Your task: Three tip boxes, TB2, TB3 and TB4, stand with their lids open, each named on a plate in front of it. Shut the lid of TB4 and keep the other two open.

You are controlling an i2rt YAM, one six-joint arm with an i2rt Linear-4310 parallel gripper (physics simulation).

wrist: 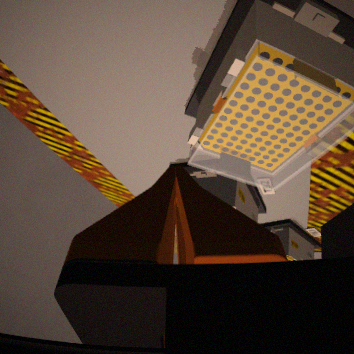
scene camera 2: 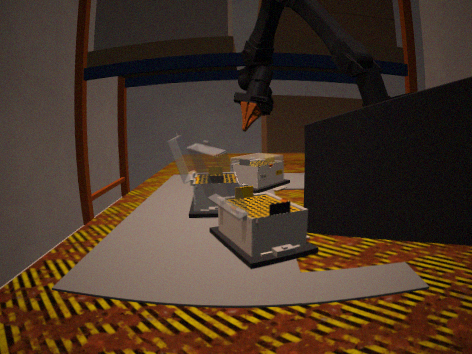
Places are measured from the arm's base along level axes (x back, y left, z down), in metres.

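Pixels of known places: gripper, fingertip midpoint: [wrist: 175, 177] [scene camera 2: 243, 130].
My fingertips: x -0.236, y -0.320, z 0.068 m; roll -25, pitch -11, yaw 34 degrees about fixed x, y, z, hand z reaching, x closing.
Note:
Ahead of a thing's pixels: the offset from my fingertips to its middle. "*": to the spot under its first point. Level surfaces: height alone.
The far tip box {dx +0.030, dy +0.075, dz +0.102 m} [scene camera 2: 260, 175] [wrist: 240, 37] has its clear lid {* dx +0.004, dy +0.127, dz +0.063 m} [scene camera 2: 256, 159] [wrist: 232, 159] down over its yellow tip rack. The middle tip box {* dx -0.144, dy +0.431, dz +0.073 m} [scene camera 2: 207, 196] has its clear lid [scene camera 2: 210, 150] standing up. The near tip box {dx -0.060, dy +0.462, dz +0.108 m} [scene camera 2: 280, 232] has its yellow tips uncovered; a pale piece, perhaps its lid, slopes at its left edge. I cannot read the name plates, so I cannot tell which box is TB4. My gripper [scene camera 2: 244, 129] [wrist: 175, 177] is shut and empty, above and behind the boxes in the scene view. In the wrist view the lidded box is at upper right.
A large black block [scene camera 2: 385, 175] stands right of the boxes. The boxes stand on a grey mat {dz +0.141 m} [scene camera 2: 150, 260] over a striped yellow and rust table {dz +0.144 m} [scene camera 2: 200, 327]. Parts of two more boxes show beyond my fingers in the wrist view. Orange posts [scene camera 2: 82, 110] stand at the left.

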